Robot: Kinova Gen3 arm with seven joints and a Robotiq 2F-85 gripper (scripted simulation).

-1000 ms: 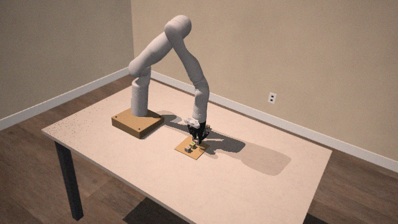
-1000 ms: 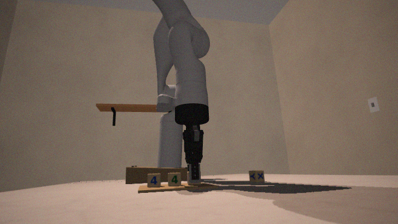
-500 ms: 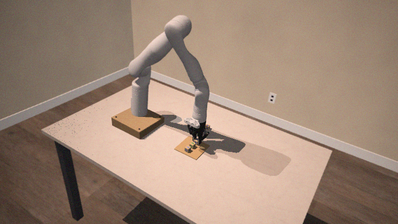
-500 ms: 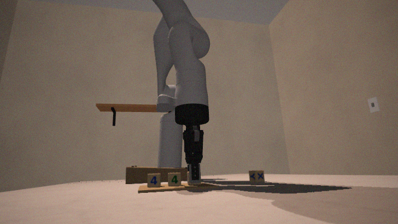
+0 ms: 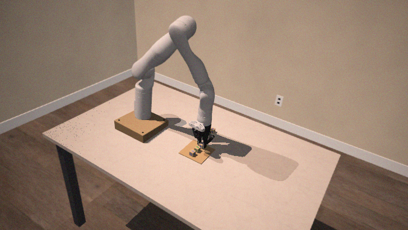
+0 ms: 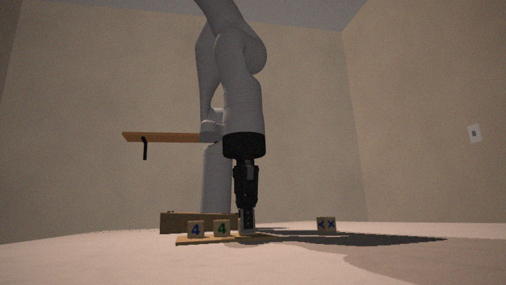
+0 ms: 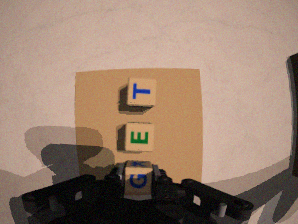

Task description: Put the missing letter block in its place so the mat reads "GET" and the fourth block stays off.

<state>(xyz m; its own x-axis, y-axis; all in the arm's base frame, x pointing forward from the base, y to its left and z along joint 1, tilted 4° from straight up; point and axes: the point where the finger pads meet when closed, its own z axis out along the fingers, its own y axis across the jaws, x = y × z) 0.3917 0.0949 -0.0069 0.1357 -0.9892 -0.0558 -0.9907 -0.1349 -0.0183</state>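
Now: the letter block 10 mm below my hand. Also, from my hand: mat 40 mm to the right, 20 mm below, 10 mm ahead.
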